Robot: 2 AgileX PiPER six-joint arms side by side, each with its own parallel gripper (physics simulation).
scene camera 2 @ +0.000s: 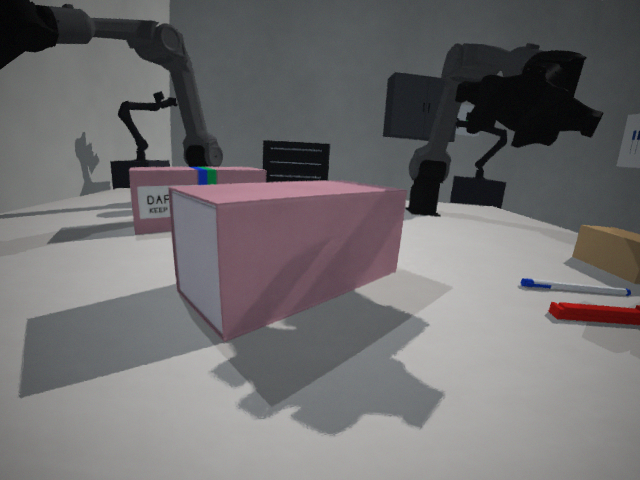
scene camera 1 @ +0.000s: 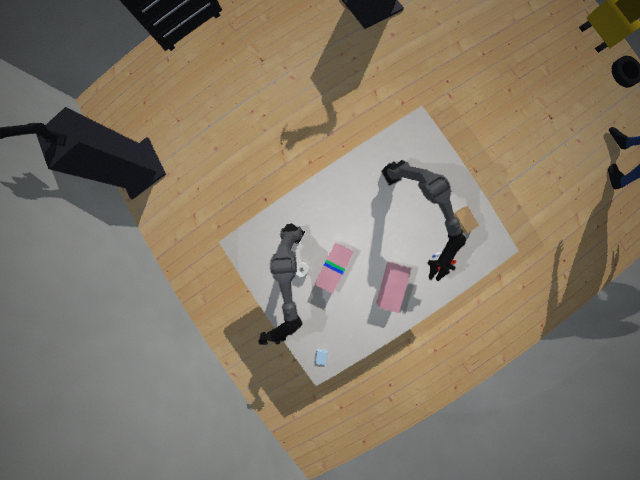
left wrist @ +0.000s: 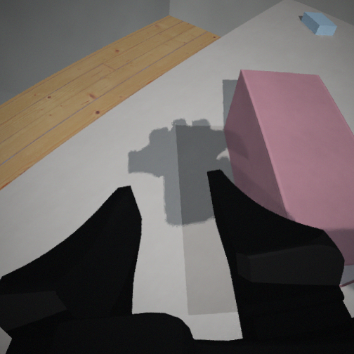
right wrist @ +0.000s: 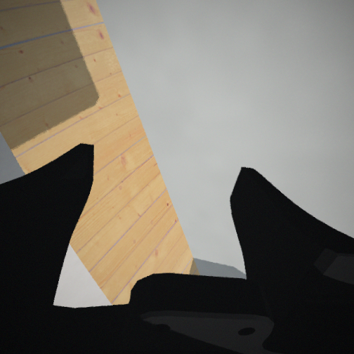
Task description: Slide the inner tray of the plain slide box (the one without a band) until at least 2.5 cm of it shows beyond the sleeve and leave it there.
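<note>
The plain pink slide box (scene camera 1: 395,288) (scene camera 2: 310,248) (left wrist: 300,140) lies on the table. In scene camera 2 its white tray end (scene camera 2: 199,263) looks flush with the sleeve's left opening. The other pink box (scene camera 1: 338,254) (scene camera 2: 160,178), with a blue and green band (scene camera 1: 334,267) (scene camera 2: 203,176), stands behind it, apart. My left gripper (scene camera 1: 435,275) (left wrist: 172,195) is open and empty, above the table to the right of the plain box in scene camera 1. My right gripper (scene camera 1: 262,338) (right wrist: 166,173) is open and empty, out past the table's left edge.
A pen (scene camera 1: 435,255) (scene camera 2: 584,287) and a red object (scene camera 1: 453,262) (scene camera 2: 594,313) lie near the left gripper. A tan block (scene camera 1: 466,219) (scene camera 2: 610,248) is beside the left arm. A light blue block (scene camera 1: 321,357) (left wrist: 318,23) lies near the table's lower corner. A white ring (scene camera 1: 306,270) is beside the right arm.
</note>
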